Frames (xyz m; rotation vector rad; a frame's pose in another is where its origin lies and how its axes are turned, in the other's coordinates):
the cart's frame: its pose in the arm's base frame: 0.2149 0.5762 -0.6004 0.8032 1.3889 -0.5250
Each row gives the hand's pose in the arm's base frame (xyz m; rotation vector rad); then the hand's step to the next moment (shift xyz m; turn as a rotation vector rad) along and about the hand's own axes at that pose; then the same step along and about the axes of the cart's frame.
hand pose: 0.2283 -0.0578 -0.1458 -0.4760 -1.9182 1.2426
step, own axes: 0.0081 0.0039 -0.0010 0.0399 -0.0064 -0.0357
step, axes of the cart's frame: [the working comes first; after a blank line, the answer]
step, axes of the arm's base frame: -0.0046 0.0078 0.0001 0.0036 0.0449 0.0296

0.0003 0.0015 -0.0089 -0.0228 0.0369 -0.0320
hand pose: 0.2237 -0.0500 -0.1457 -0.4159 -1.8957 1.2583
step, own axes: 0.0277 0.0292 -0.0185 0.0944 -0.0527 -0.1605
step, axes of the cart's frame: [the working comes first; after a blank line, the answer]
step, axes of the arm's base frame: -0.0075 0.0425 -0.0102 0.0727 0.1361 0.1168

0.0144 0.0196 -0.0370 -0.0874 0.1630 -0.0569
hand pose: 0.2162 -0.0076 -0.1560 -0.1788 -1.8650 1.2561
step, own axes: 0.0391 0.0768 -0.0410 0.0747 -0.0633 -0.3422
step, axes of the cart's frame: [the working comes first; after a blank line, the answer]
step, axes of the arm's base frame: -0.0200 0.0865 -0.0350 0.2178 0.2458 0.1371

0.0428 0.0338 -0.0783 -0.0736 0.3452 -0.0457
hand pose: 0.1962 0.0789 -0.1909 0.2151 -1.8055 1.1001
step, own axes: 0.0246 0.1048 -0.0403 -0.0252 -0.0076 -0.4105
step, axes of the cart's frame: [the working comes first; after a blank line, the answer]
step, axes of the arm's base frame: -0.0466 0.0984 -0.0369 0.2809 0.2987 0.0324

0.0425 0.0213 -0.1046 0.0447 0.4066 -0.0437
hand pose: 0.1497 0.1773 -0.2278 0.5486 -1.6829 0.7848
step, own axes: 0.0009 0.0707 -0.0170 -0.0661 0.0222 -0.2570
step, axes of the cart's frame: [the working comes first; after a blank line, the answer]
step, axes of the arm's base frame: -0.0395 0.0599 -0.0119 0.1692 0.2028 -0.0342

0.0141 0.0066 -0.0710 0.0826 0.2494 -0.0432
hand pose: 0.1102 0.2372 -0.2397 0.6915 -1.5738 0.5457
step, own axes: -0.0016 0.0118 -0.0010 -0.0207 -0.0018 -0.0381
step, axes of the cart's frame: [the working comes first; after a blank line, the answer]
step, axes of the arm's base frame: -0.0075 0.0092 -0.0009 0.0292 0.0278 -0.0161

0.0010 0.0001 -0.0119 0.0234 0.0365 -0.0019
